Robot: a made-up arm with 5 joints. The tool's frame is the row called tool.
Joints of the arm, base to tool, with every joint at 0 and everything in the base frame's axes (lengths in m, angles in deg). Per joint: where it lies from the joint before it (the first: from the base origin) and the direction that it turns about. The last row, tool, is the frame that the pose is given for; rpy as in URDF.
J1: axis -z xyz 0.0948 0 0.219
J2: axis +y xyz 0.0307 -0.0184 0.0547
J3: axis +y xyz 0.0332 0 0.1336
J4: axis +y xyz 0.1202 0 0.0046
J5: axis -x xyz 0.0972 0.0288 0
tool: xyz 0 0 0 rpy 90 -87.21 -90
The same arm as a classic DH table. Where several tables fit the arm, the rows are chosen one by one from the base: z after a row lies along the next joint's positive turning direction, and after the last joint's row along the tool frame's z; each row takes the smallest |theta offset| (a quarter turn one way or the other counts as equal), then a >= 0, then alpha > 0; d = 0 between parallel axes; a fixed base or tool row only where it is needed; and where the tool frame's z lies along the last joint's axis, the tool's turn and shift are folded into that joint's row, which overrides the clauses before.
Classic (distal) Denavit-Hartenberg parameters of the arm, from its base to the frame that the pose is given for. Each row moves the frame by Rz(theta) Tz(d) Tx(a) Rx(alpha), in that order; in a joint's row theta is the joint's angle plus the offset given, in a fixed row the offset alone. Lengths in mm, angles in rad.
base (fixed): a 94.8  alpha 3.1416  d 0.0  theta0 0.0000
J1: a 30.7  alpha 1.5708  d -273.7  theta0 0.0000
J2: a 137.7  alpha 0.0000  d 0.0  theta0 -1.3272
J3: a 120.3  alpha 0.0000  d 0.0  theta0 1.2890
J4: a 0.0  alpha 1.5708  d 10.4  theta0 -1.5325
J5: a 0.0  alpha 0.0000  d -97.2  theta0 -0.0487

